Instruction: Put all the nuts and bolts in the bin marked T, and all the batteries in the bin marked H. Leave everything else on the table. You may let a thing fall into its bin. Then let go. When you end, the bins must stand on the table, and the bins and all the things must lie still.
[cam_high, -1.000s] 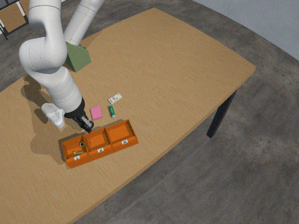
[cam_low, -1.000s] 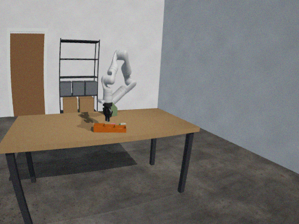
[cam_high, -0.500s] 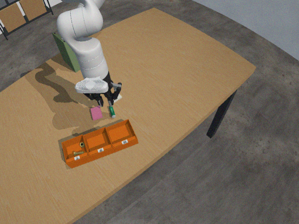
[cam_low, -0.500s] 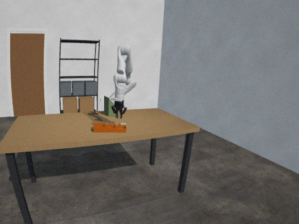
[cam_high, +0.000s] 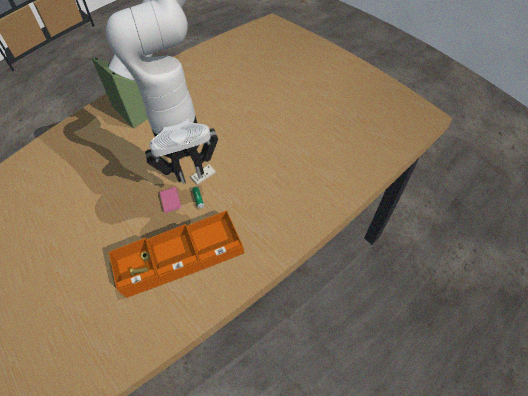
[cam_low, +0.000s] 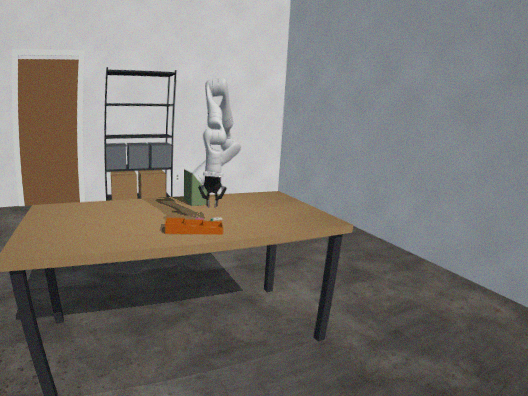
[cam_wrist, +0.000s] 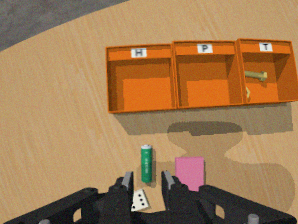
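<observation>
The green battery lies 90 mm below my hand. From my hand the other things lie so: pink eraser: 90 mm below, 50 mm to the right, 40 mm behind; orange bin unit: 110 mm to the right, 90 mm ahead, 70 mm below; white domino: 90 mm below, 50 mm behind, 40 mm to the left.
</observation>
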